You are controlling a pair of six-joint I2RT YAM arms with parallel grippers.
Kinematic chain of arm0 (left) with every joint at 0, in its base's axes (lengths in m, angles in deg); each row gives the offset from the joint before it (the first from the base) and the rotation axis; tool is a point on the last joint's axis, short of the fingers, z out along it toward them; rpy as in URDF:
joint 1: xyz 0 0 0.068 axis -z
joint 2: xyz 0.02 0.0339 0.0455 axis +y
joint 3: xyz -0.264 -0.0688 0 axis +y
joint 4: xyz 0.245 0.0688 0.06 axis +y
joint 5: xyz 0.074 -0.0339 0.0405 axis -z
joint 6: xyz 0.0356 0 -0.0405 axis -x
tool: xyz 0 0 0 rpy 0 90 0
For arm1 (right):
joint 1: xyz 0 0 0.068 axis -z
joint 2: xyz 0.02 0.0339 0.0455 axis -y
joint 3: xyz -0.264 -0.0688 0 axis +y
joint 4: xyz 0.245 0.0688 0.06 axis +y
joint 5: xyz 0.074 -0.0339 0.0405 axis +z
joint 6: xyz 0.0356 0 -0.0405 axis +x
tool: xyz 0 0 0 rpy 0 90 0
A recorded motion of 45 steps. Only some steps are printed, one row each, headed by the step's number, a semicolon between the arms.
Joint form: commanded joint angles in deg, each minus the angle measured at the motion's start. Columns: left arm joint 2, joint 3, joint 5, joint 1, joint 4, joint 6; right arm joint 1, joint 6, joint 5, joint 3, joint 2, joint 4.
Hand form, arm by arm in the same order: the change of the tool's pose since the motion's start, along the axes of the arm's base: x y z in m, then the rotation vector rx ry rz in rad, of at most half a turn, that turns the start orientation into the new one. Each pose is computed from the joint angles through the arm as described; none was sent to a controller.
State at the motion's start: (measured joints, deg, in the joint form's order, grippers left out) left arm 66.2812 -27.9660 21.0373 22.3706 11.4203 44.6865; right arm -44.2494 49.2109 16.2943 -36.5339 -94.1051 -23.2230
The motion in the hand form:
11: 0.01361 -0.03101 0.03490 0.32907 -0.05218 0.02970; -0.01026 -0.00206 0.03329 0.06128 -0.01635 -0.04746
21: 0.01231 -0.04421 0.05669 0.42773 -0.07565 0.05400; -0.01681 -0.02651 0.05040 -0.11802 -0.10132 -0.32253
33: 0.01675 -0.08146 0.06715 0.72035 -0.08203 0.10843; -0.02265 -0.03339 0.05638 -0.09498 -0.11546 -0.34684
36: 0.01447 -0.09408 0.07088 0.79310 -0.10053 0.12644; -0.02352 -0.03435 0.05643 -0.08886 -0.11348 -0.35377
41: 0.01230 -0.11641 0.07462 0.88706 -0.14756 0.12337; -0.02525 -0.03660 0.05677 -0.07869 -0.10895 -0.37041
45: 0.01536 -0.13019 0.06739 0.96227 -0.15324 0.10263; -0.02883 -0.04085 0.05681 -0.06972 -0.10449 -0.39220
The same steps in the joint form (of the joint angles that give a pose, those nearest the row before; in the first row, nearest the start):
11: 5.19 -13.79 -20.72 8.66 15.00 -2.81; -1.36 3.85 -2.48 -0.24 7.67 3.76
21: 6.07 -19.87 -28.18 12.53 22.11 -1.47; -1.19 3.80 -21.25 -0.12 15.72 16.11
33: 16.01 -31.49 -45.34 20.60 35.09 3.17; -1.18 4.58 -22.26 1.30 18.86 16.28
36: 18.62 -34.80 -50.09 23.37 38.98 5.55; -1.19 5.03 -22.42 1.61 19.21 16.11
41: 23.07 -39.86 -56.04 27.35 43.33 7.47; -1.18 5.99 -22.90 2.19 20.00 16.02
45: 27.35 -42.69 -58.63 28.84 45.61 7.68; -1.19 7.08 -23.67 3.27 21.47 16.19

